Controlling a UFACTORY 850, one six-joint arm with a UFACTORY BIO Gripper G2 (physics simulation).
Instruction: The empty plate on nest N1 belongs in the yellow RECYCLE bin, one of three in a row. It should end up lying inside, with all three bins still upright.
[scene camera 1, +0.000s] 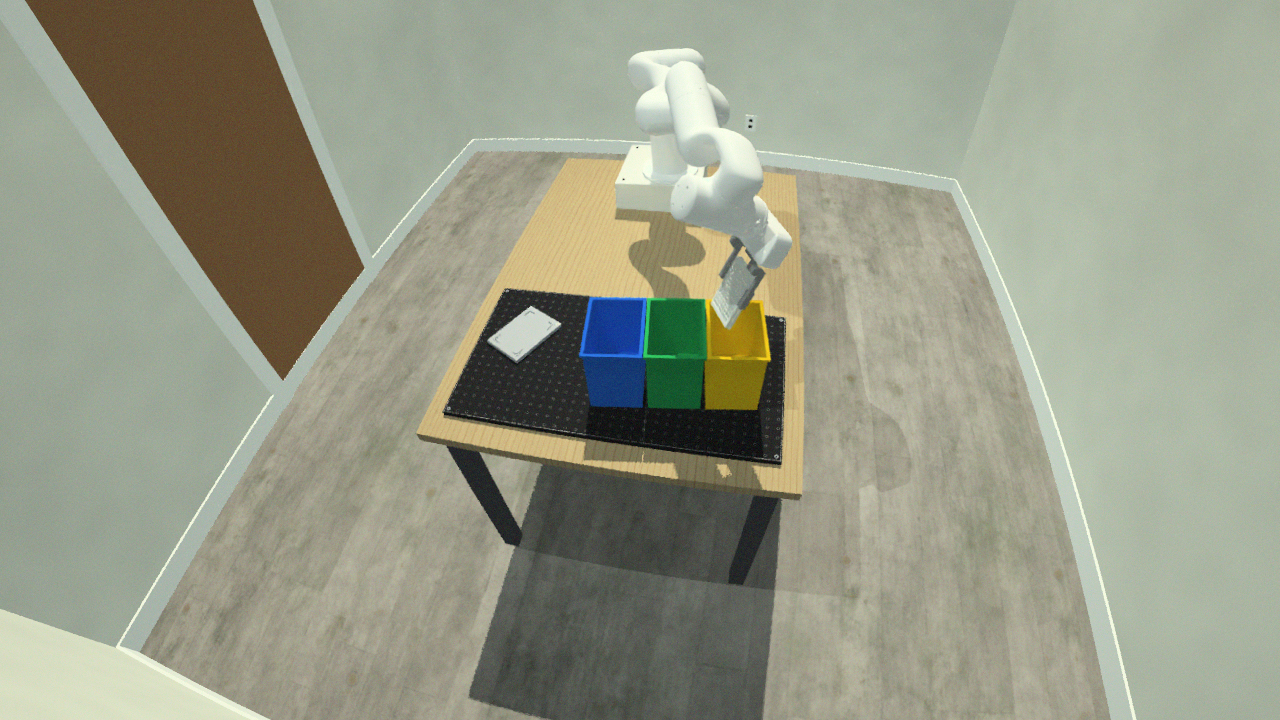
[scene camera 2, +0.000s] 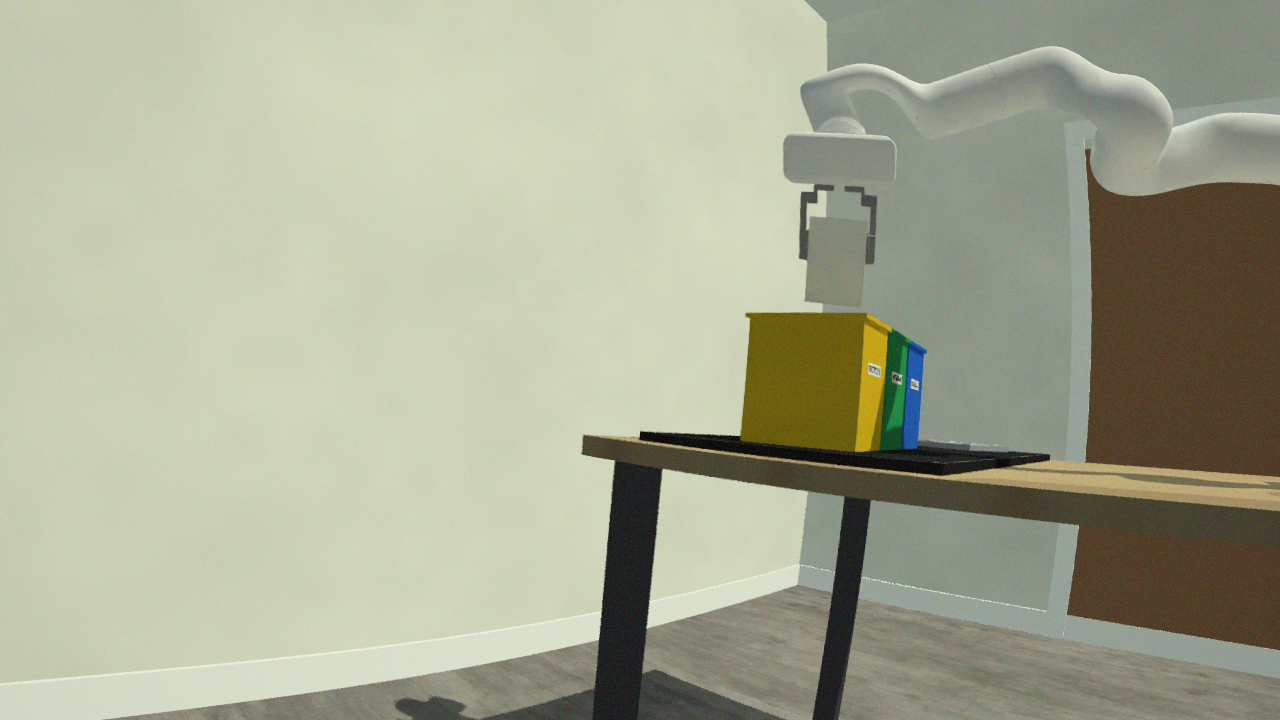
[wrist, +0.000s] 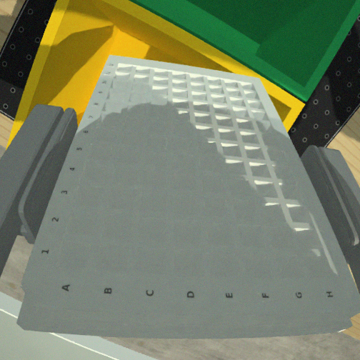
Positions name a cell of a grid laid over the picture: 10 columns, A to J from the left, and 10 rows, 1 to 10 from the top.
Observation:
In view: the gripper (scene camera 2: G4), a white plate (scene camera 2: G4), a green bin (scene camera 1: F5), a yellow bin (scene camera 2: G6), a blue bin (scene camera 1: E5), a light grey nest (scene camera 1: E5) and a black perforated board (scene camera 2: G7).
The white plate shows as well in scene camera 1 (scene camera 1: F4) and in the wrist view (wrist: F6). The green bin also shows in scene camera 2 (scene camera 2: H5) and in the wrist view (wrist: I2). The yellow bin is seen too in scene camera 1 (scene camera 1: F6) and in the wrist view (wrist: C2). The wrist view misses the blue bin: it is out of frame.

